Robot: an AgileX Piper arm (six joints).
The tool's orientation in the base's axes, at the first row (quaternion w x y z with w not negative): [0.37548, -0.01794, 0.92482, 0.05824]
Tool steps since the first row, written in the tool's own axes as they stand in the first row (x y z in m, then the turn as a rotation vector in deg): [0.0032, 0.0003, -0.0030, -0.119, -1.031, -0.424]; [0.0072, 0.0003, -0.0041, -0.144, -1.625, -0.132]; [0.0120, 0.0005, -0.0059, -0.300, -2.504, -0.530]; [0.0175, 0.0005, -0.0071, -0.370, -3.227, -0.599]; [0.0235, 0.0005, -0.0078, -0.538, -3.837, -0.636]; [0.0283, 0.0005, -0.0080, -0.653, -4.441, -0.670]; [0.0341, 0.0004, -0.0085, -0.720, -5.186, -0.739]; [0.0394, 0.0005, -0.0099, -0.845, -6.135, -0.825]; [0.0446, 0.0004, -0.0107, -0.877, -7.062, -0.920]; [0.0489, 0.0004, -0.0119, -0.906, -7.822, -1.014]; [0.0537, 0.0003, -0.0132, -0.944, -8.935, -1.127]
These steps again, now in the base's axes. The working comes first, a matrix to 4 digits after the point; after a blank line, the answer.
The tool's axes in the first row as the columns of a matrix, in the base's axes (used below as rounded here):
[-0.7174, -0.0769, 0.6924]
[0.0106, 0.9926, 0.1212]
[-0.6966, 0.0943, -0.7112]

[-0.0044, 0.0000, -0.0001, -0.129, -1.076, 0.287]; [-0.0080, -0.0001, -0.0021, 0.137, -1.630, 0.041]; [-0.0127, -0.0001, -0.0041, 0.041, -2.553, 0.350]; [-0.0175, -0.0002, -0.0071, 0.099, -3.280, 0.379]; [-0.0223, -0.0002, -0.0108, 0.241, -3.891, 0.465]; [-0.0259, -0.0002, -0.0140, 0.346, -4.496, 0.513]; [-0.0304, -0.0003, -0.0177, 0.404, -5.245, 0.538]; [-0.0352, -0.0003, -0.0204, 0.507, -6.199, 0.597]; [-0.0394, -0.0004, -0.0234, 0.535, -7.131, 0.599]; [-0.0434, -0.0005, -0.0256, 0.549, -7.897, 0.615]; [-0.0477, -0.0007, -0.0280, 0.584, -9.015, 0.617]
